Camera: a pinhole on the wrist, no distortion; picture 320 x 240 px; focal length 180.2 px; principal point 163.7 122.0 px. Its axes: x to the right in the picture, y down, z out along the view. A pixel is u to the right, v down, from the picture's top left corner.
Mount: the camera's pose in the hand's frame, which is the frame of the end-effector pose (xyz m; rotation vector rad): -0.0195 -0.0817 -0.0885 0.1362 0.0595 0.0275
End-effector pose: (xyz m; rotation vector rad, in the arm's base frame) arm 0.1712 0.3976 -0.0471 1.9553 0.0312 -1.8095
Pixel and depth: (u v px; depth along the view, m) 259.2 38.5 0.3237
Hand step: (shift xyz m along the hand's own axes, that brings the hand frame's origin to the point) 0.1750 -0.2685 0.2013
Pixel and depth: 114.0 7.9 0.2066
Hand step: -0.0607 -0.2409 0.1012
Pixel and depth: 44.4 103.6 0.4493
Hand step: -0.2878 -0.1971 0.3667
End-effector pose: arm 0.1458 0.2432 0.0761 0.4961 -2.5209 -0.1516
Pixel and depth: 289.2 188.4 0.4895
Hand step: 0.3464 0.0416 0.4007
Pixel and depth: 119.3 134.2 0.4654
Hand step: -0.1062 -0.1169 0.3827
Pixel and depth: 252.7 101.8 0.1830
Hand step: 0.0824 -0.1239 0.0845
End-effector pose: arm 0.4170 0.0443 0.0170 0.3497 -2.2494 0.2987
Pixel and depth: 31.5 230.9 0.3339
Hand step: -0.2482 0.0654 0.2833
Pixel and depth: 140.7 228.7 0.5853
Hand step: -0.0664 0.1802 0.5419
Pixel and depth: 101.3 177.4 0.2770
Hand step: -0.1003 -0.0377 0.2026
